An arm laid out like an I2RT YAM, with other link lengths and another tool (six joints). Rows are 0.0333 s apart.
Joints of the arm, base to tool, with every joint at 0 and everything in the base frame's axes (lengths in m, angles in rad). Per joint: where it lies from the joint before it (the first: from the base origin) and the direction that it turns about. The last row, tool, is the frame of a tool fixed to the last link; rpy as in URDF.
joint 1: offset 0 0 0.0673 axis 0 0 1
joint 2: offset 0.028 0.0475 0.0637 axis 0 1 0
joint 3: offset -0.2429 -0.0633 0 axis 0 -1 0
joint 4: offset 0.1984 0.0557 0.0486 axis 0 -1 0
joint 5: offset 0.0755 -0.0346 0.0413 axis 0 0 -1
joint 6: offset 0.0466 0 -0.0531 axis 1 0 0
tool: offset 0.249 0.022 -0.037 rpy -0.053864 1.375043 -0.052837
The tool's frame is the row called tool.
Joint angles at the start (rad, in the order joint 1, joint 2, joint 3, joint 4, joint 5, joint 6):
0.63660, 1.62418, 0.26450, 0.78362, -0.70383, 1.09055
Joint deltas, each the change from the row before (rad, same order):
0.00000, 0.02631, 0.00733, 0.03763, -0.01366, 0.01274
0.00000, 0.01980, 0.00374, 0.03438, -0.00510, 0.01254
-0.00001, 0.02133, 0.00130, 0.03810, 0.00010, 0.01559
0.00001, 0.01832, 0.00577, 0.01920, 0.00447, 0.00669
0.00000, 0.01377, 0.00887, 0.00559, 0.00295, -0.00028
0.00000, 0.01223, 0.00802, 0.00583, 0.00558, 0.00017
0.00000, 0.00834, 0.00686, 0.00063, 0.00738, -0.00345
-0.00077, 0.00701, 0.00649, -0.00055, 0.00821, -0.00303
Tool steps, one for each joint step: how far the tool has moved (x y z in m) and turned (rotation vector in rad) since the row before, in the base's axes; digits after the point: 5 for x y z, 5 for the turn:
0.00120, 0.00418, 0.00420, 0.01859, 0.00089, 0.00634
0.00250, 0.00304, 0.00340, 0.01458, -0.00172, -0.00056
0.00355, 0.00254, 0.00248, 0.01269, -0.00027, -0.00601
0.00375, 0.00167, -0.00028, 0.00306, -0.00052, -0.00636
0.00279, 0.00135, -0.00104, -0.00079, -0.00167, -0.00246
0.00343, 0.00118, -0.00102, -0.00121, -0.00277, -0.00493
0.00324, 0.00060, -0.00159, -0.00393, -0.00463, -0.00514
0.00365, 0.00031, -0.00160, -0.00435, -0.00430, -0.00678

